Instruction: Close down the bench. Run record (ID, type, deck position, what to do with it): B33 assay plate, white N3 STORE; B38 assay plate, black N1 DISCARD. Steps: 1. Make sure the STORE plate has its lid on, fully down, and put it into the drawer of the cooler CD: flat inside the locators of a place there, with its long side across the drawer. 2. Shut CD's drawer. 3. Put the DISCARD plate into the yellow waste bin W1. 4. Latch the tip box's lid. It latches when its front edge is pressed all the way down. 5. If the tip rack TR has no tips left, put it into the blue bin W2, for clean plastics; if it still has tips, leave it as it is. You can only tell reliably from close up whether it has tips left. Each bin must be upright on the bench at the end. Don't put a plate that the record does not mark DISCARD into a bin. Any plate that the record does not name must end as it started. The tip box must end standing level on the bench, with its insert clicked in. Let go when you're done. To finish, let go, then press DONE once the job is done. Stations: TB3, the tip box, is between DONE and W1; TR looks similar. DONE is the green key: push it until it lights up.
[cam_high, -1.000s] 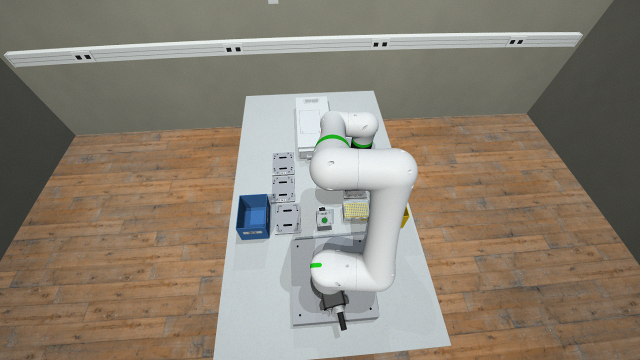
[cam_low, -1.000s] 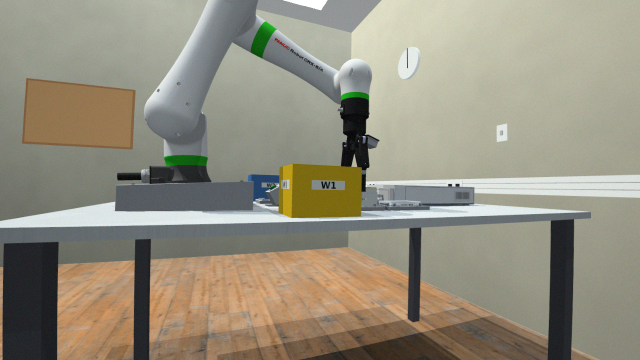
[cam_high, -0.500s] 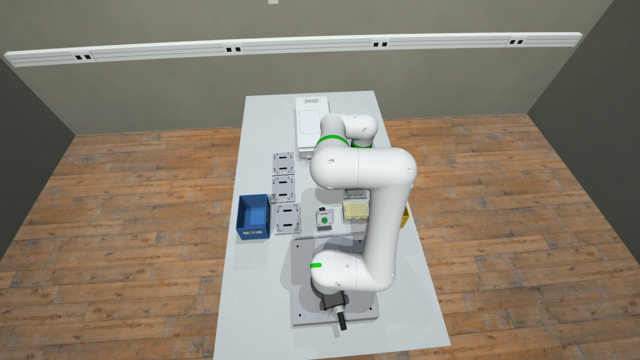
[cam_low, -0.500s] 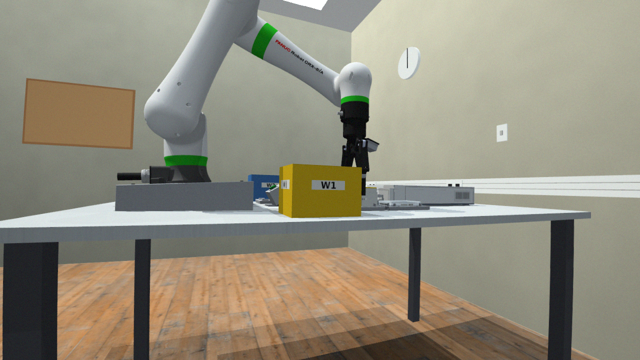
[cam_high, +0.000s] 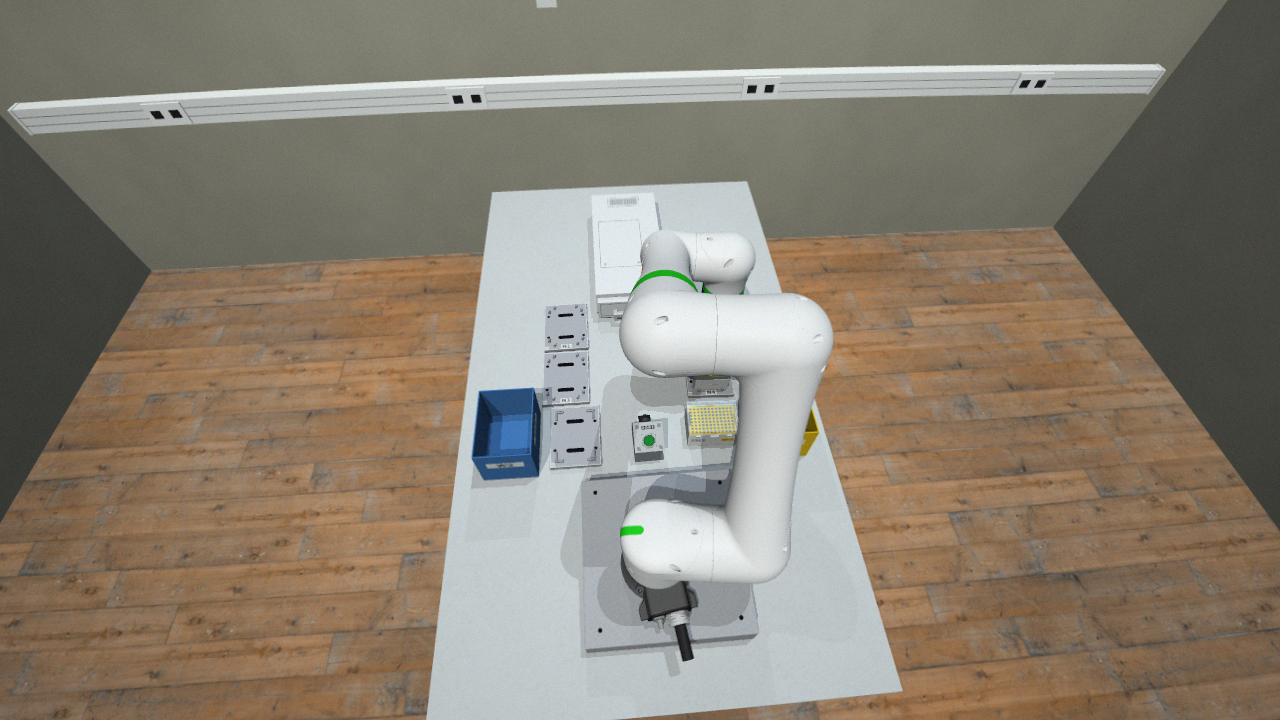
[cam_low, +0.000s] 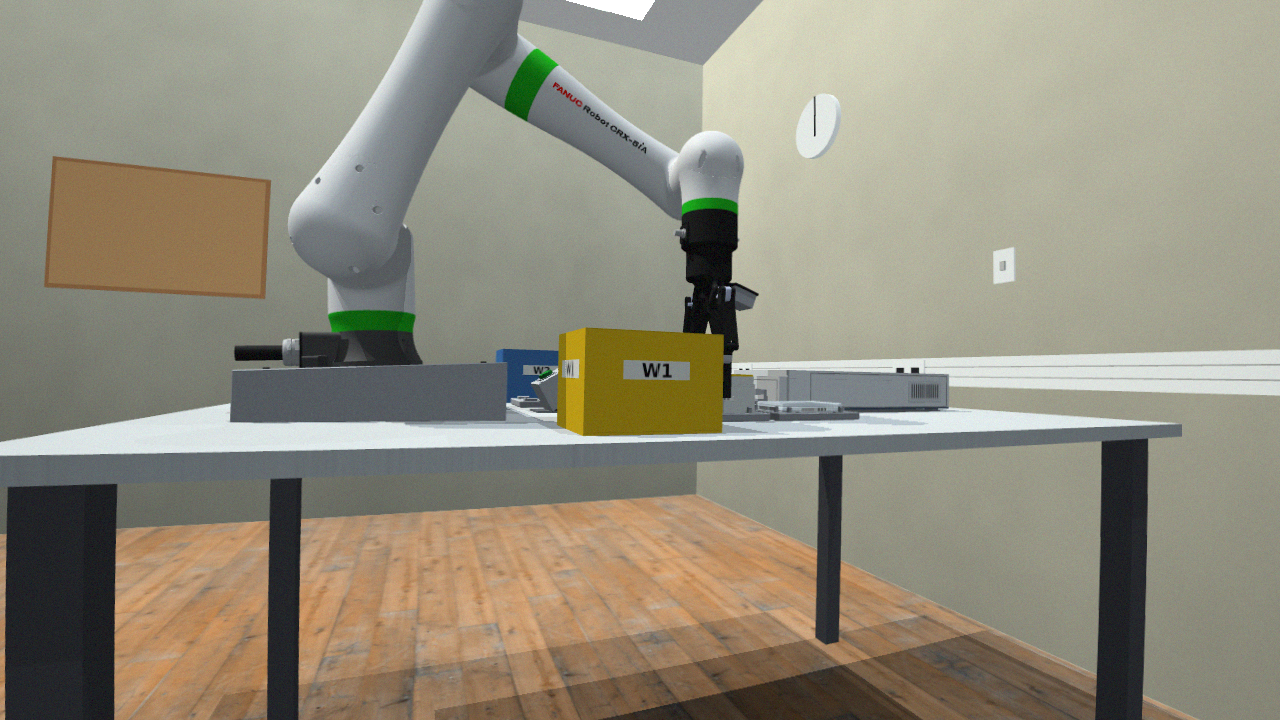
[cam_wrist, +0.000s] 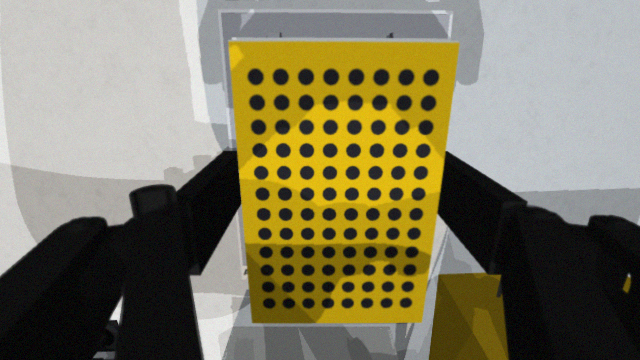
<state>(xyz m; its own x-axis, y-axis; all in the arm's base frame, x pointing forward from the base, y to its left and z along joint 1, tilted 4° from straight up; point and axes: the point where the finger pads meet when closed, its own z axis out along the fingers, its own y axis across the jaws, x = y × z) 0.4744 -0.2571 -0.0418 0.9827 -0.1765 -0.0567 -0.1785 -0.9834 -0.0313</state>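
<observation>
My gripper is now 1 cm past the tip rack TR and 1 cm above it. Also, from my hand: nest N4: 5 cm below; then N2 label: 11 cm ahead, 5 cm below, 2 cm to the right; then N4 nest label: 7 cm behind, 5 cm below, 1 cm to the left.
</observation>
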